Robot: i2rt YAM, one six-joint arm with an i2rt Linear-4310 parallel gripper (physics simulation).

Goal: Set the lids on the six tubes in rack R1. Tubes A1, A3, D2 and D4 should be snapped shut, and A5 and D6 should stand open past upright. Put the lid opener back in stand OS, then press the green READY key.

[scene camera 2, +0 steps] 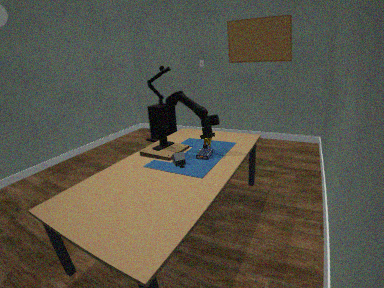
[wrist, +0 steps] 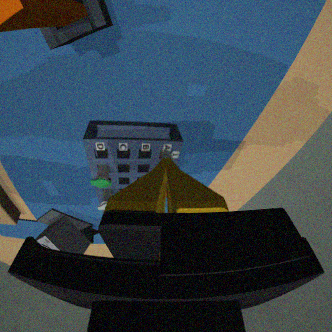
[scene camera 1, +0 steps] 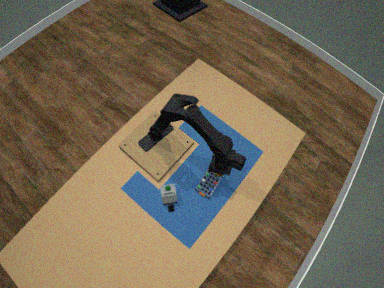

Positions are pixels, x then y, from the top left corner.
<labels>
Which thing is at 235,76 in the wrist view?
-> A blue mat.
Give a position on a grey box with green button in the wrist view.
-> At 64,232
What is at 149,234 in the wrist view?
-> The gripper.
</labels>
